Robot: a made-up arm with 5 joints.
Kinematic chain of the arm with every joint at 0, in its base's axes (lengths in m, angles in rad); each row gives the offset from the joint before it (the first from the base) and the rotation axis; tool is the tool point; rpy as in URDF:
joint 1: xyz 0.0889 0 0.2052 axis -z
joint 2: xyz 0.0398 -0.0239 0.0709 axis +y
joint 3: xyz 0.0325 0 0.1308 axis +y
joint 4: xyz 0.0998 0 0.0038 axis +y
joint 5: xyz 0.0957 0.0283 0 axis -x
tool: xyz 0 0 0 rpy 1.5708 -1.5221 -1.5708
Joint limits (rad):
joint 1: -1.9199..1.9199
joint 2: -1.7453..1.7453
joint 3: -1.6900..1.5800
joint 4: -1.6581..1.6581
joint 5: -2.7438..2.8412
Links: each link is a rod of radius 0.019 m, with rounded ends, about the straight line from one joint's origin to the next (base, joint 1, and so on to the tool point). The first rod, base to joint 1, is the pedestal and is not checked.
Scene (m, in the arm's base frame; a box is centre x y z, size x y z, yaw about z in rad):
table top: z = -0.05
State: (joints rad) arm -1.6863 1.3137 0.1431 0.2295 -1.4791
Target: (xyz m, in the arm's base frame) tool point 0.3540 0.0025 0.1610
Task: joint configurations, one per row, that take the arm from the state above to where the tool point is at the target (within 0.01 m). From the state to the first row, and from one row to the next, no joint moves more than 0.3 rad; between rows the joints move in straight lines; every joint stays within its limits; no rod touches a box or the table.
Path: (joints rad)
1: -1.4041 1.2510 0.1220 0.2224 -1.4791
2: -1.1218 1.1884 0.1010 0.2154 -1.4791
3: -0.8396 1.1257 0.0799 0.2083 -1.4791
4: -0.5573 1.0631 0.0589 0.2013 -1.4791
5: -0.2751 1.0004 0.0378 0.1942 -1.4791
6: 0.0072 0.9378 0.0168 0.1872 -1.4791

